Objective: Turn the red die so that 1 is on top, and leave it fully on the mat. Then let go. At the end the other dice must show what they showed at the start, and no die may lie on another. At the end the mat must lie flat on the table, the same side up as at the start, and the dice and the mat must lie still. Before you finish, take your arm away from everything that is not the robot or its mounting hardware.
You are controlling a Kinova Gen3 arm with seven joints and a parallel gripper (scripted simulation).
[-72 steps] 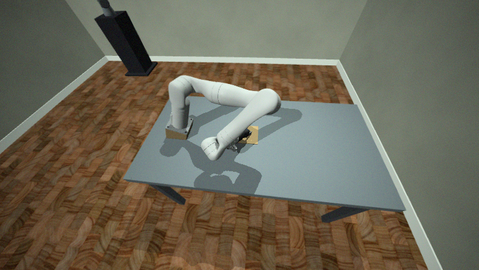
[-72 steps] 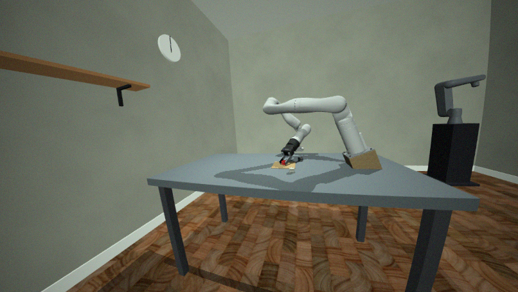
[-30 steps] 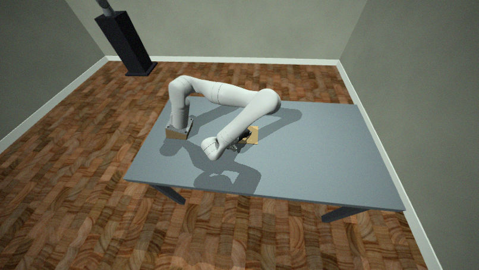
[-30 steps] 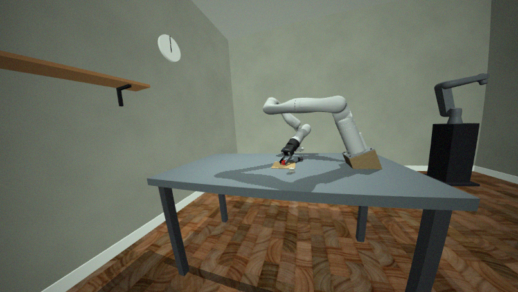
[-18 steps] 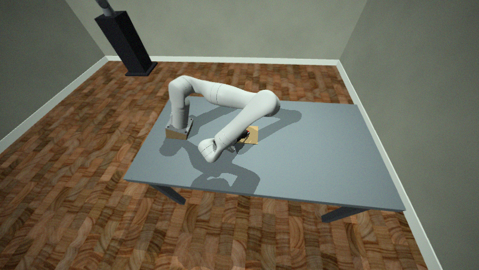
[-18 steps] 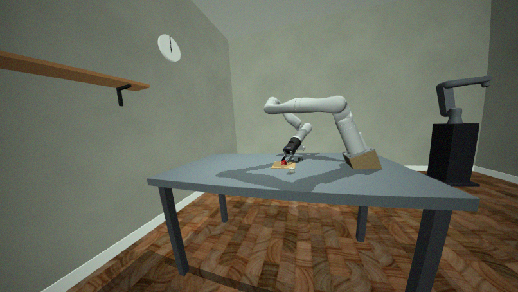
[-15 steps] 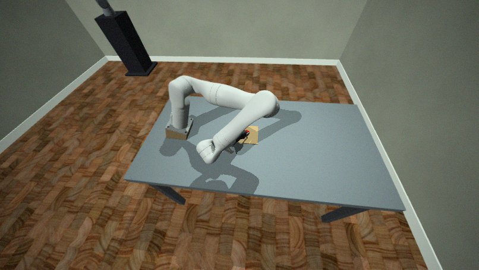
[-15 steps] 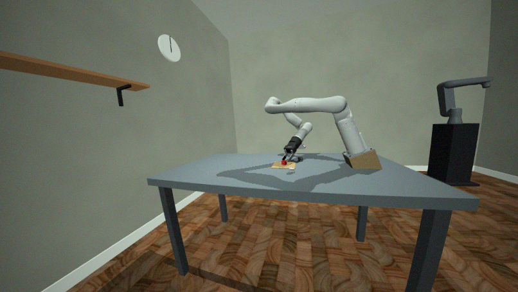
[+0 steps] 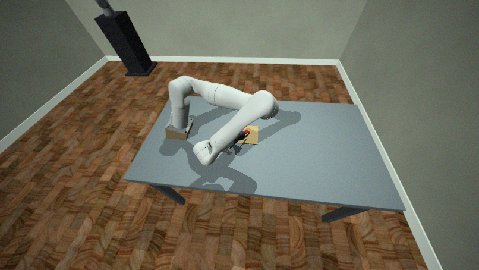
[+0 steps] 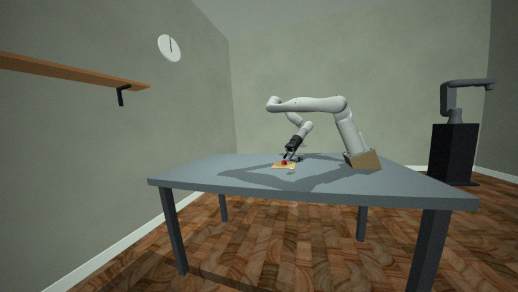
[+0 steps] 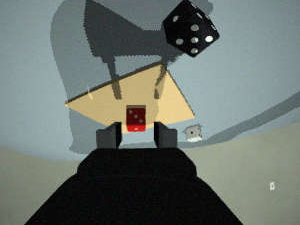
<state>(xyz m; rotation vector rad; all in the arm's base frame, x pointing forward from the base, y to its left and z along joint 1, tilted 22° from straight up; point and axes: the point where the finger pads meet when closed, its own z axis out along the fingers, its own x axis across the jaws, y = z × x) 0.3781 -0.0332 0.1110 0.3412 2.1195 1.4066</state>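
Now: the red die 3 cm to the left of my hand, 3 cm below it and 2 cm ahead of it. Round my hand: black die: 8 cm behind, 7 cm to the right, 4 cm below; tan mat: 5 cm below, 3 cm to the left, 2 cm ahead; white die: 17 cm to the left, 4 cm below, 3 cm behind.
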